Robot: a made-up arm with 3 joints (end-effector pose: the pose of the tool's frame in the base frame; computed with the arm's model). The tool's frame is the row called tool. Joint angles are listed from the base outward.
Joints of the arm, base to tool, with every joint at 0 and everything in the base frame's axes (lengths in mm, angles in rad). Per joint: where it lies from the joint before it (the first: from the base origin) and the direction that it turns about. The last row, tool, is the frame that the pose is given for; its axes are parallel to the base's.
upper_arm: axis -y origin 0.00 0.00 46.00
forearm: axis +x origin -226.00 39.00 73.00
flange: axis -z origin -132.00 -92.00 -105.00
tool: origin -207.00 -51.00 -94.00
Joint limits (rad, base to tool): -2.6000..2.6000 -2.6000..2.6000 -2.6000..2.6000
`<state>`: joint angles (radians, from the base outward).
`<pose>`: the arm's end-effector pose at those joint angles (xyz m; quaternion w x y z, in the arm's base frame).
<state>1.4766 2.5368 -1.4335</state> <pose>-0.0951 0.4023 -0.2823 0.2560 -0.4007 0.6150 -0.6291</pose>
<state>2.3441 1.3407 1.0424</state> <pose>0.2914 0.2467 -0.3772 0.5489 0.5687 -0.5061 0.3450</pose>
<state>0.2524 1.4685 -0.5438</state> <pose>-0.4455 0.2122 -0.2639 0.6867 0.6152 -0.2685 0.2790</pose>
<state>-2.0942 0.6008 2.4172</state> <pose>0.0802 0.2203 0.2731 0.0704 0.7211 -0.4315 0.5375</pose>
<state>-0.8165 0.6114 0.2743</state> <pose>-0.4922 0.0836 0.3672 0.8507 0.2219 0.4128 -0.2380</pose>
